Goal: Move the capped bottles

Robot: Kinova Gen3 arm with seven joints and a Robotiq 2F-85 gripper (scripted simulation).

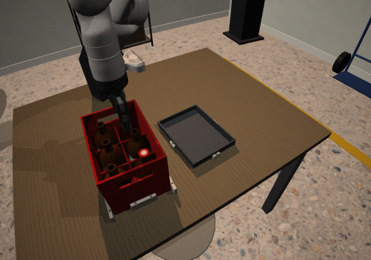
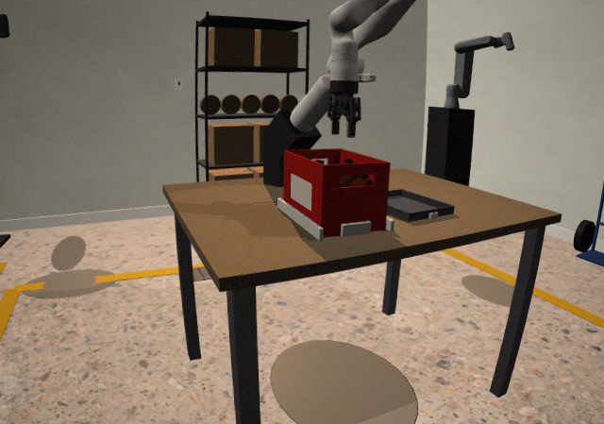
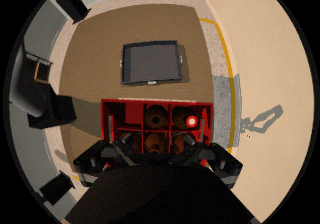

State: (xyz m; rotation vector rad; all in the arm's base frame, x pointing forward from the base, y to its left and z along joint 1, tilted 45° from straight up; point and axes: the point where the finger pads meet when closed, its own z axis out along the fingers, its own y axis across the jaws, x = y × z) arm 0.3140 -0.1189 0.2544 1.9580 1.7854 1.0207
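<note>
The glass bottle is 80 mm ahead of my hand, 20 mm to the left of it and 150 mm below it. The rest, counted from my hand: red crate: 20 mm to the right, 150 mm below; then dark grey tray: 50 mm behind, 250 mm to the left, 220 mm below.
</note>
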